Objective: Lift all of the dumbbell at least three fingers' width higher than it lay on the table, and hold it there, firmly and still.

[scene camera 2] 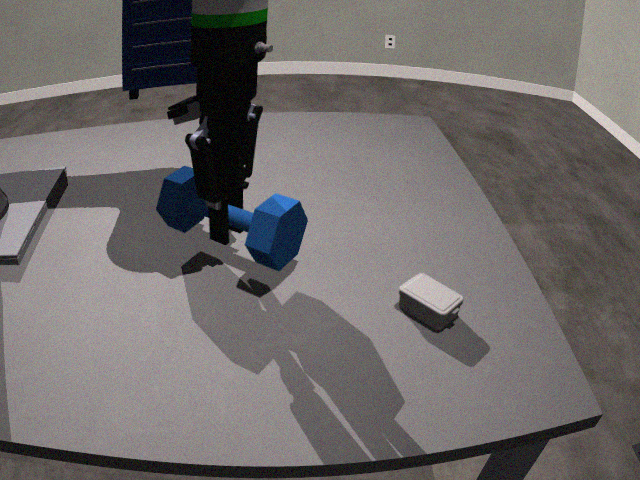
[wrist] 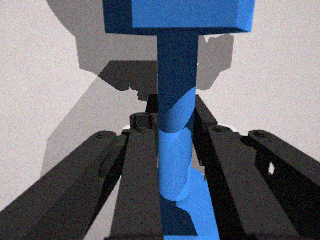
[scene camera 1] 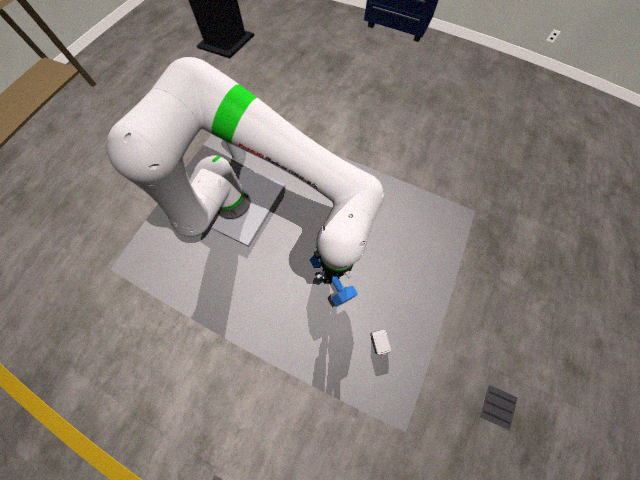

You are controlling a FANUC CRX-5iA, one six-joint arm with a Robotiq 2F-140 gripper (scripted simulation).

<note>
I see my gripper (scene camera 2: 226, 234), a blue dumbbell (scene camera 2: 277, 227) and a small white box (scene camera 2: 423, 297).
The blue dumbbell is seen too in the wrist view (wrist: 184, 196). My gripper shows as well in the wrist view (wrist: 173, 109). The wrist view does not show the small white box: it is out of frame.
</note>
